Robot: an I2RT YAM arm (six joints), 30 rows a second.
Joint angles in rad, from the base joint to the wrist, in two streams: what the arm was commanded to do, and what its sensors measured. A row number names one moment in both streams.
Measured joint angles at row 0:
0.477, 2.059, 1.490, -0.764, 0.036, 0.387
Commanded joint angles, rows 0 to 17:
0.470, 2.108, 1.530, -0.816, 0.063, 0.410
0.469, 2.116, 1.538, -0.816, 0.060, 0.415
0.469, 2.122, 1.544, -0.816, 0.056, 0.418
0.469, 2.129, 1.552, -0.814, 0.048, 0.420
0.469, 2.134, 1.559, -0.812, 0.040, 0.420
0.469, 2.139, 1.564, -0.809, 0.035, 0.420
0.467, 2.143, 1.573, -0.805, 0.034, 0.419
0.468, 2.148, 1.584, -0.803, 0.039, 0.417
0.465, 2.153, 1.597, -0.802, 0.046, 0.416
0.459, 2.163, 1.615, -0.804, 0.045, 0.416
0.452, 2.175, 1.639, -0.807, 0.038, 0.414
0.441, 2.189, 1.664, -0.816, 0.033, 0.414
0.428, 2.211, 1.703, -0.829, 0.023, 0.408
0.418, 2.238, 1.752, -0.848, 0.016, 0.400
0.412, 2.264, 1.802, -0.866, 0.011, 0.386
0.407, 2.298, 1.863, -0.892, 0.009, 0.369
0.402, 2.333, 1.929, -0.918, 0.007, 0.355
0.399, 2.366, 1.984, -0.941, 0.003, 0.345
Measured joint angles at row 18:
0.426, 2.292, 1.874, -0.885, -0.009, 0.383
